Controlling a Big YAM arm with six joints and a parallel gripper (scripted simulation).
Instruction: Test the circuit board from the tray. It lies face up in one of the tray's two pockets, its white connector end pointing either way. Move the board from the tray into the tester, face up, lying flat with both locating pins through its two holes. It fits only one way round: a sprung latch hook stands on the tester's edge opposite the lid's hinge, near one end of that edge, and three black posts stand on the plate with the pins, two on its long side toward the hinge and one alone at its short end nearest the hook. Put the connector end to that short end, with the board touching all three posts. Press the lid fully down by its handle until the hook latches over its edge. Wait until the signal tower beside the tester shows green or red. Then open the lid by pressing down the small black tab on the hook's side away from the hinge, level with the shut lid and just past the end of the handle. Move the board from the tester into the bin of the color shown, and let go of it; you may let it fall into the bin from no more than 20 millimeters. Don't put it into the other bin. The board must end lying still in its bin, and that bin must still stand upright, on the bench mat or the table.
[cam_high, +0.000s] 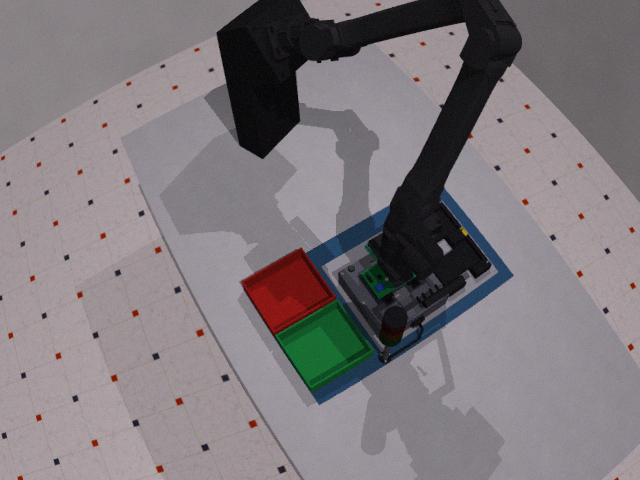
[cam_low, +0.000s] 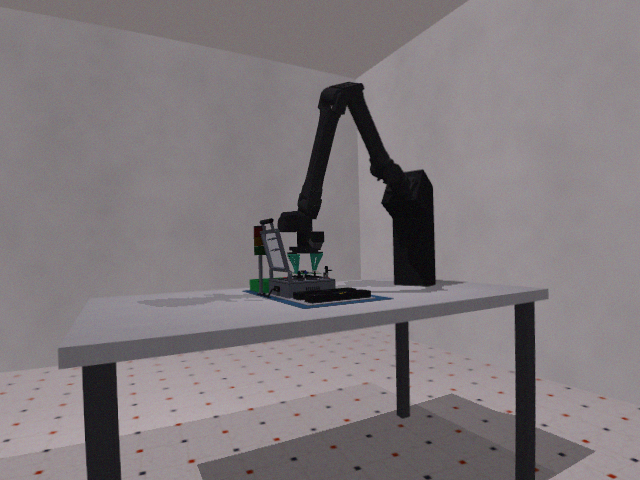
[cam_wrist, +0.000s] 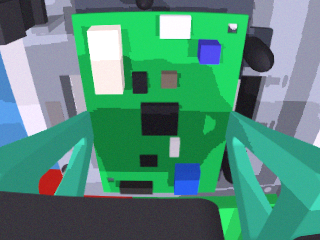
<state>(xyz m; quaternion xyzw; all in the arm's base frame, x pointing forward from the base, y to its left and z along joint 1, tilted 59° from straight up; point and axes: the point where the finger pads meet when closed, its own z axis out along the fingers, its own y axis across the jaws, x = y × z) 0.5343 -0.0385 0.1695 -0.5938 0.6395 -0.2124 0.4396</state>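
My hand is right at the green circuit board. Also, from my hand: latch hook (7 cm behind, 5 cm to the left); then tester lid (12 cm ahead, 10 cm above, 2 cm to the left); then tester plate (1 cm to the left, 1 cm below, 1 cm ahead).
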